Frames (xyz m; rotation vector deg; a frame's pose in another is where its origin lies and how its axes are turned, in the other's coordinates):
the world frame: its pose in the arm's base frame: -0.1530 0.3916 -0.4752 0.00 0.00 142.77
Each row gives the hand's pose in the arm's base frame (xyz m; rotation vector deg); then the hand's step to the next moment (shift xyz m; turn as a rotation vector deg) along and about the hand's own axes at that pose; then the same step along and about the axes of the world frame.
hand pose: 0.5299 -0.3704 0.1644 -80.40 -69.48 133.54
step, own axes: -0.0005 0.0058 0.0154 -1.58 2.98 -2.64
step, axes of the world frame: 0.0008 0.0164 -0.0002 -3.75 -1.23 -1.67
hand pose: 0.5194 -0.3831 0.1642 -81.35 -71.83 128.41
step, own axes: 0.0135 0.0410 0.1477 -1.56 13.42 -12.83
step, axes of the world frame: 0.0342 0.1494 -0.0133 -13.01 -7.17 -11.25
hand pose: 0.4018 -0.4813 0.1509 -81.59 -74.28 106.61
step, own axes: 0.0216 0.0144 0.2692 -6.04 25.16 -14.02
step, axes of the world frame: 0.1421 0.2295 -0.0176 -21.89 -3.37 -19.38
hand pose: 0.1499 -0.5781 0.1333 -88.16 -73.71 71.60
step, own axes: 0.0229 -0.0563 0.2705 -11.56 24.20 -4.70
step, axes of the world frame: 0.2343 0.1475 -0.0143 -17.78 6.70 -19.50
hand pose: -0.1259 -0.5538 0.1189 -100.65 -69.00 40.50
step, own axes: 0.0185 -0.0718 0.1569 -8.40 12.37 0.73
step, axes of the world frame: 0.1711 0.0278 -0.0086 -7.07 6.54 -11.46
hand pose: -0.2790 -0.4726 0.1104 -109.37 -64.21 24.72
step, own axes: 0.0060 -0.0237 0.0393 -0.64 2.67 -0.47
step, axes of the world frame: 0.0461 -0.0028 -0.0026 -1.95 0.25 -1.97
